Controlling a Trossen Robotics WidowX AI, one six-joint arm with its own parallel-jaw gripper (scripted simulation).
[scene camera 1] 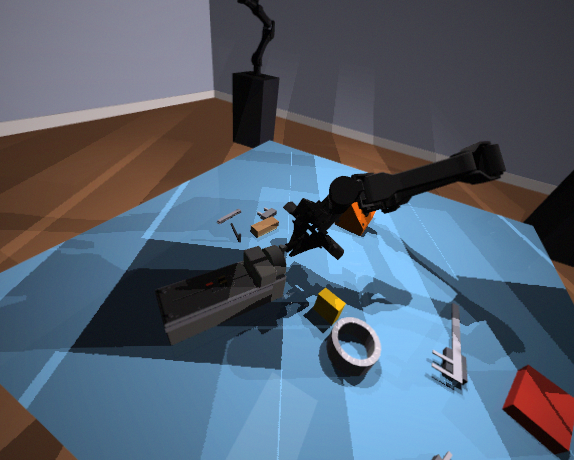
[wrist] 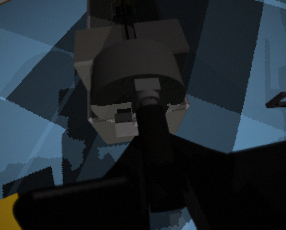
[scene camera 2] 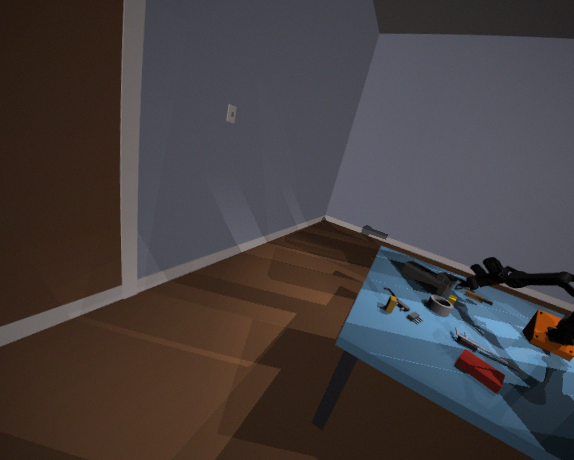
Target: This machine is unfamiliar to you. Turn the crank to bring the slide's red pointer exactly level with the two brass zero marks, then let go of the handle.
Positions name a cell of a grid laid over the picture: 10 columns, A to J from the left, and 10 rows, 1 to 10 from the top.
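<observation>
Scene camera 1 shows the gripper (scene camera 1: F6), a caliper (scene camera 1: H8) and a grey slide machine (scene camera 1: D7). Scene camera 2 shows a red block (scene camera 2: I9) and the grey slide machine (scene camera 2: H7). The wrist view shows the gripper (wrist: F7); the red block is out of frame in the wrist view, and the caliper is out of frame in the wrist view.
</observation>
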